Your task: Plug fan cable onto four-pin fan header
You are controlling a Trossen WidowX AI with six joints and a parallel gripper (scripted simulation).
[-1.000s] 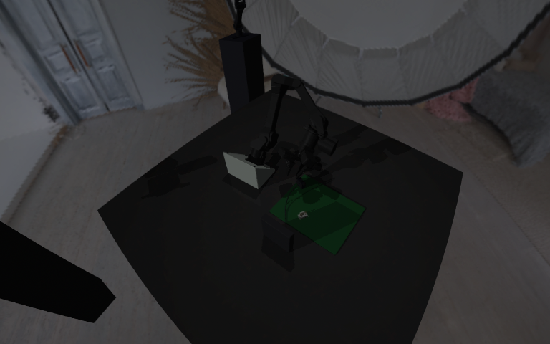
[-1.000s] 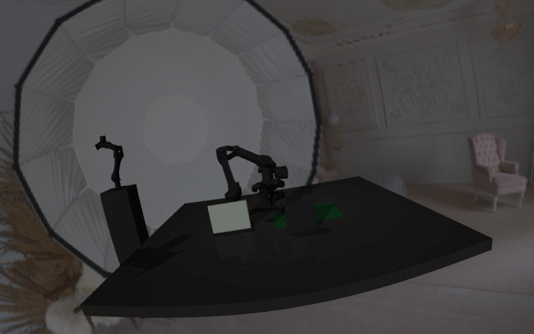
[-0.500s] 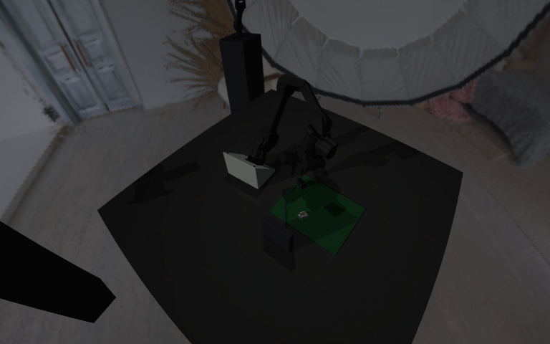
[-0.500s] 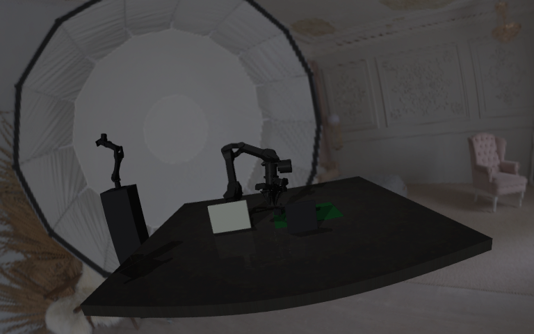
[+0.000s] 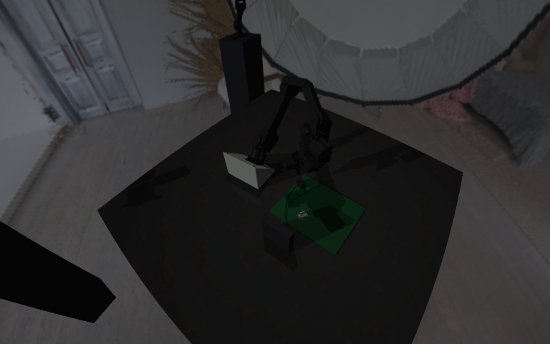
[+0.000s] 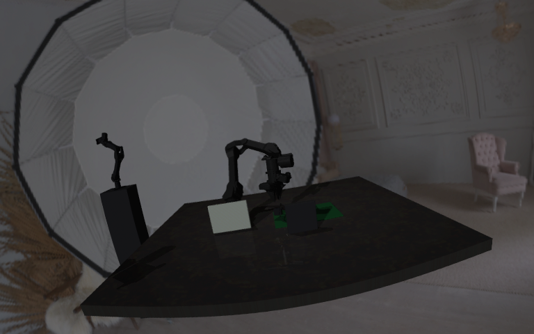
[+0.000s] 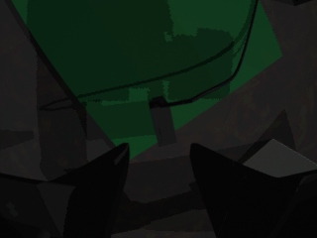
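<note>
Now: the black plug 5 cm below my gripper tip and 1 cm to the right of it. Round my gripper tip: fan box 27 cm to the right, 4 cm ahead, 1 cm below; green board 11 cm ahead, 9 cm below, 8 cm to the right.
</note>
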